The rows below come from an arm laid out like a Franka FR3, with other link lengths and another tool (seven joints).
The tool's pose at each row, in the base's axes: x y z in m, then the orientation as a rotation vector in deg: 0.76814, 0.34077, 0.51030, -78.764, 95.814, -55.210; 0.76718, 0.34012, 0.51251, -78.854, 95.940, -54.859; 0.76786, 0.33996, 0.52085, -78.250, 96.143, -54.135; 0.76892, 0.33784, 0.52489, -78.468, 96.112, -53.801; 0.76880, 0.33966, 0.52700, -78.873, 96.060, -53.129; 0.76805, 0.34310, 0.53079, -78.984, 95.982, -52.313; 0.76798, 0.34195, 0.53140, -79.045, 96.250, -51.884; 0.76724, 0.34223, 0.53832, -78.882, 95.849, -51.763; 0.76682, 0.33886, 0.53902, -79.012, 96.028, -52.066; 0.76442, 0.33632, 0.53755, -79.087, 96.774, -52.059; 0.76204, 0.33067, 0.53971, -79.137, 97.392, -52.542; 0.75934, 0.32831, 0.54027, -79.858, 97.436, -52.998; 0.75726, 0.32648, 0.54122, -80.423, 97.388, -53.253; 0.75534, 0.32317, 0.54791, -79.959, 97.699, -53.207; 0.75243, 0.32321, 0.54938, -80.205, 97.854, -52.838
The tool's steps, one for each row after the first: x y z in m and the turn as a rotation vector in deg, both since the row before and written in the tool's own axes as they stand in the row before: 0.00058, -0.00167, -0.00176, -0.243, -0.137, 0.111; -0.00069, -0.00778, -0.00302, -0.049, -0.316, 0.751; 0.00152, -0.00438, -0.00064, -0.216, -0.227, -0.018; -0.00200, -0.00155, -0.00117, -0.425, -0.448, -0.011; -0.00371, -0.00252, -0.00258, -0.305, -0.554, 0.239; 0.00107, -0.00069, -0.00027, -0.340, -0.088, 0.195; -0.00102, -0.00574, -0.00381, 0.274, -0.340, 0.065; 0.00328, -0.00099, -0.00053, -0.064, 0.306, -0.169; 0.00297, 0.00194, -0.00134, -0.469, 0.486, 0.125; 0.00561, -0.00176, -0.00276, -0.207, 0.704, -0.086; 0.00263, 0.00034, -0.00247, -0.246, 0.322, -0.659; 0.00200, -0.00017, -0.00214, -0.182, 0.137, -0.494; 0.00293, -0.00546, -0.00458, 0.050, 0.165, 0.403; 0.00023, 0.00004, -0.00325, -0.351, -0.124, 0.013
